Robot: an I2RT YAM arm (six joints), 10 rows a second.
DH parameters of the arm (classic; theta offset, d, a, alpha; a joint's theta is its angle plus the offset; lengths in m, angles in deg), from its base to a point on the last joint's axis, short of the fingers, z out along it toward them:
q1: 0 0.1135 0.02 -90
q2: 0 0 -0.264 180
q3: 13.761 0 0.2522 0
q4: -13.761 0 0.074 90
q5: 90 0 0 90
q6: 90 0.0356 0 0
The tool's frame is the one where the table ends.
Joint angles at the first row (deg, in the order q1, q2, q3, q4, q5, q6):
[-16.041, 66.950, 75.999, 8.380, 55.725, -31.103]
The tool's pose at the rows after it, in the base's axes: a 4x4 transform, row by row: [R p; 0 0 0 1], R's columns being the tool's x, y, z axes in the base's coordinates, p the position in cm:
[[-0.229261 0.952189 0.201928 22.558], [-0.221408 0.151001 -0.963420 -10.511], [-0.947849 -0.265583 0.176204 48.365], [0 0 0 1]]
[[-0.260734 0.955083 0.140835 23.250], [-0.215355 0.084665 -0.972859 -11.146], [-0.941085 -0.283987 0.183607 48.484], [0 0 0 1]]
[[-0.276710 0.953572 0.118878 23.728], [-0.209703 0.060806 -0.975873 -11.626], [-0.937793 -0.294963 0.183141 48.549], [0 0 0 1]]
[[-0.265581 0.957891 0.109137 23.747], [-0.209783 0.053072 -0.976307 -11.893], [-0.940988 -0.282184 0.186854 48.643], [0 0 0 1]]
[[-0.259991 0.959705 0.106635 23.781], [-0.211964 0.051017 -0.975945 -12.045], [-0.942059 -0.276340 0.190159 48.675], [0 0 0 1]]
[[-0.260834 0.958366 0.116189 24.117], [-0.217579 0.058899 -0.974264 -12.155], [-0.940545 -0.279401 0.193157 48.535], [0 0 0 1]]
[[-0.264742 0.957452 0.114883 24.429], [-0.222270 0.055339 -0.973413 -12.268], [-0.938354 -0.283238 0.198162 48.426], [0 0 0 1]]
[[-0.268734 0.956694 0.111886 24.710], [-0.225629 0.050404 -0.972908 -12.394], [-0.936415 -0.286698 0.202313 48.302], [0 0 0 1]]
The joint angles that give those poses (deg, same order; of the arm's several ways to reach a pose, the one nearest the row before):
[-17.965, 68.976, 76.702, 12.082, 58.668, -32.752]
[-18.661, 71.188, 77.526, 16.096, 61.241, -36.689]
[-19.280, 72.628, 78.507, 16.980, 61.872, -37.854]
[-19.817, 72.980, 78.809, 17.482, 61.823, -37.491]
[-20.115, 73.190, 78.924, 17.842, 61.612, -37.350]
[-20.126, 73.744, 78.963, 18.276, 61.020, -37.366]
[-20.126, 74.365, 78.918, 19.556, 60.979, -38.168]
[-20.170, 74.946, 78.841, 20.774, 61.005, -38.909]

